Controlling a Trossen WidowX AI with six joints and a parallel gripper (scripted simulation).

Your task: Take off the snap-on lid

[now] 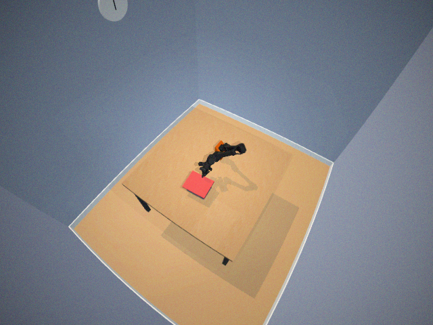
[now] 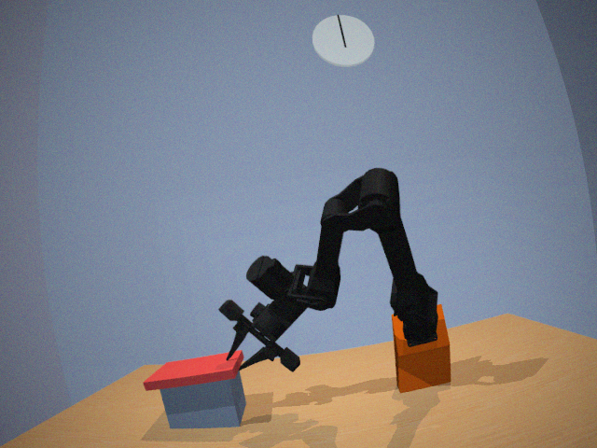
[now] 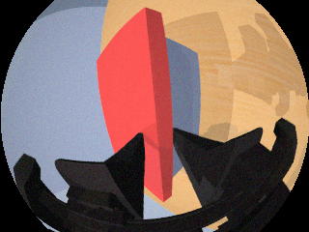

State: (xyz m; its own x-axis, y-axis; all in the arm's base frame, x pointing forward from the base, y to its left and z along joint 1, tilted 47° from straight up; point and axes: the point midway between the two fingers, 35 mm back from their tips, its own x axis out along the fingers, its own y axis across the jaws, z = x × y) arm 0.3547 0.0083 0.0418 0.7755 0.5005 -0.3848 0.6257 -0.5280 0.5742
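The red lid is 80 mm ahead of my gripper tip. Round my gripper tip: storage box 70 mm ahead, 60 mm below.
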